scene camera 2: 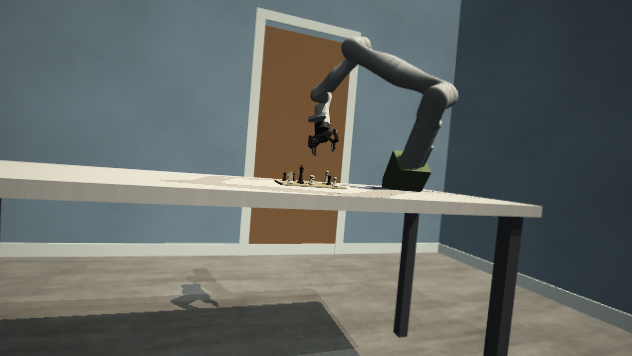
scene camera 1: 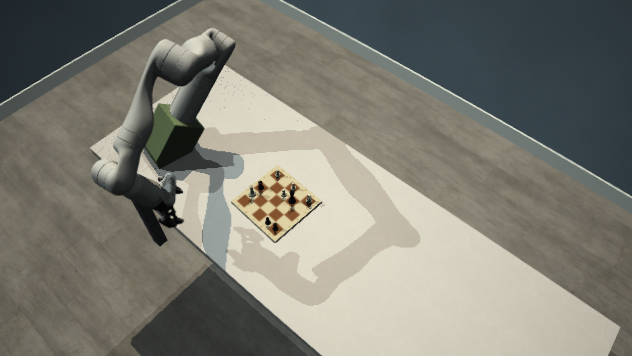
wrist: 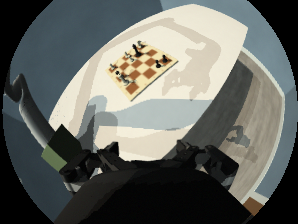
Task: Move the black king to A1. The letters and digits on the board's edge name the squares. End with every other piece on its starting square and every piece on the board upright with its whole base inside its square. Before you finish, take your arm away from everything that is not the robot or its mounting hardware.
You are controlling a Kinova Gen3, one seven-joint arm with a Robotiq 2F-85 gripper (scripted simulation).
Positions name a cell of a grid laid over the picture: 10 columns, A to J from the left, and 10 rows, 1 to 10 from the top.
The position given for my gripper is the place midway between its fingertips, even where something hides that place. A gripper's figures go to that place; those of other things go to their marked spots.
Scene:
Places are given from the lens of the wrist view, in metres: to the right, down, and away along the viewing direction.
my gripper (wrist: E7): 0.00, 0.05, 0.15
chessboard (wrist: E4): -0.03, -0.14, 0.35

